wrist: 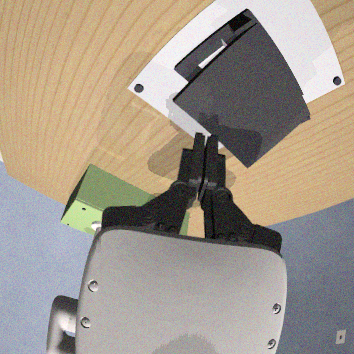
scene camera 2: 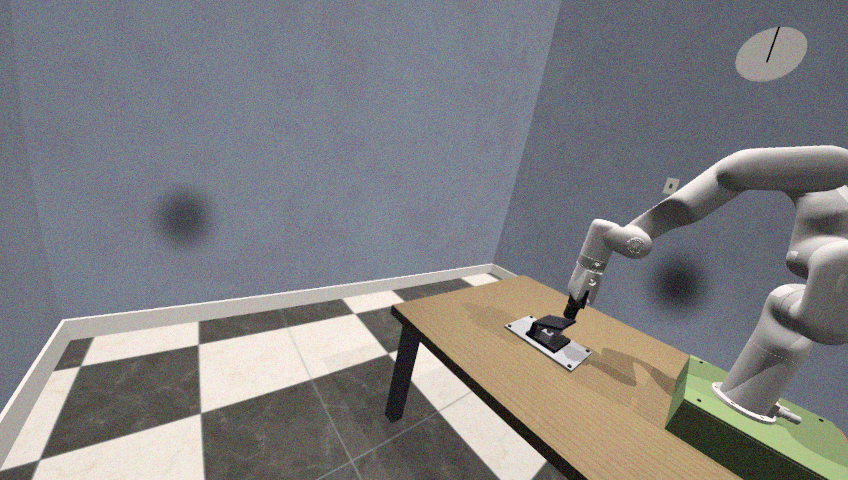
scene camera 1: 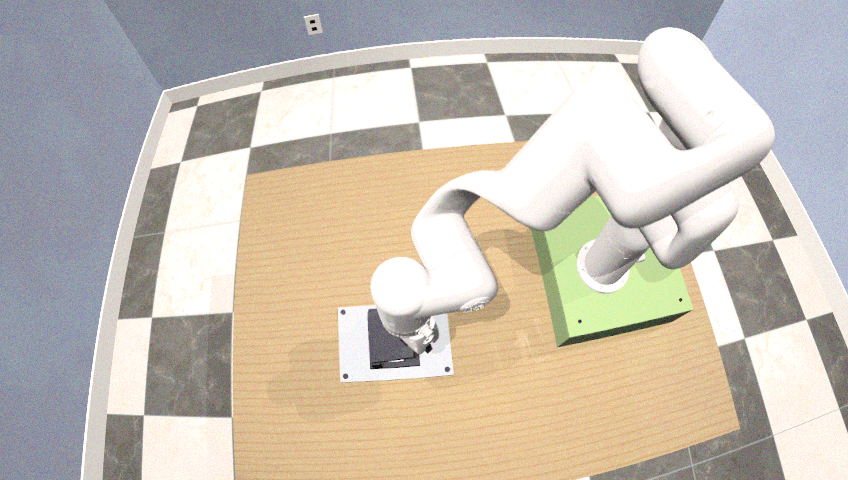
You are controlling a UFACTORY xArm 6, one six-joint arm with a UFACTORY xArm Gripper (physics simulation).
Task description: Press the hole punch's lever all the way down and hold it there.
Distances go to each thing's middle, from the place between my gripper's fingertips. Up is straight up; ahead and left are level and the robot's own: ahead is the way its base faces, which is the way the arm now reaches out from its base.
Right now the broad flat lever [scene camera 1: 383, 346] is 40 mm ahead of my hand, 30 mm to the right of it and 50 mm below it. Round my hand: white mounting plate [scene camera 1: 352, 321] (40 mm ahead, 30 mm to the right, 110 mm below).
